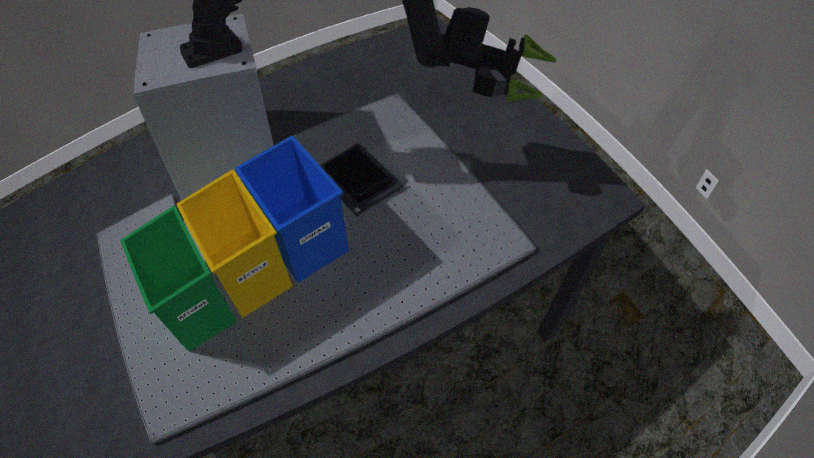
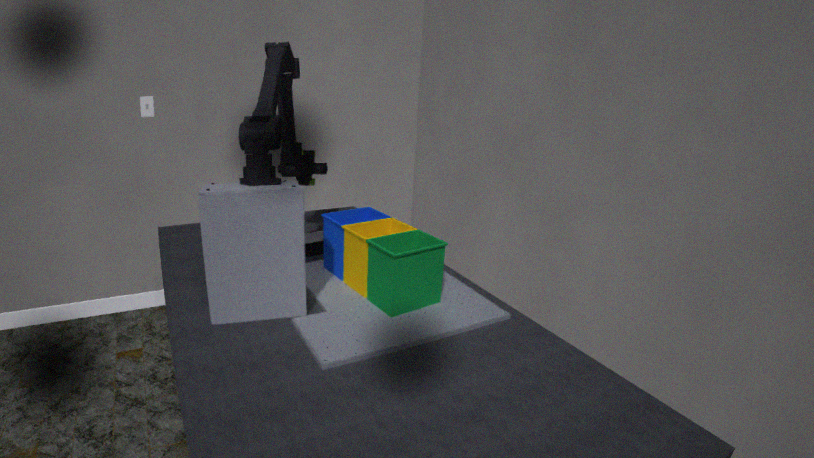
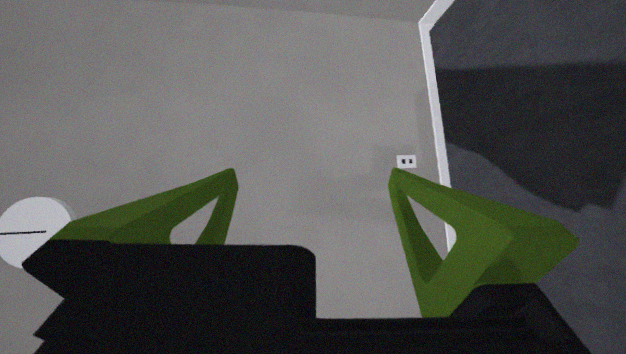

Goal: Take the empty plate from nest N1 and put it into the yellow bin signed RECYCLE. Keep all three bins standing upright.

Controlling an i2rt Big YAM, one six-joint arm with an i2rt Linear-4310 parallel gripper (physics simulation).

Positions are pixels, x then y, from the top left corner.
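Blue general bin: visible in image 1 and image 2; the blue general bin is out of frame in image 3. On the blue general bin, [image 2: 333, 234] and [image 1: 266, 171] are the same spot. A green returns bin is visible in image 1 [175, 283] and in image 2 [405, 270]; the green returns bin is out of frame in image 3. A yellow recycle bin is visible in image 1 and image 2; the yellow recycle bin is out of frame in image 3. On the yellow recycle bin, [image 2: 355, 246] and [image 1: 209, 204] are the same spot.
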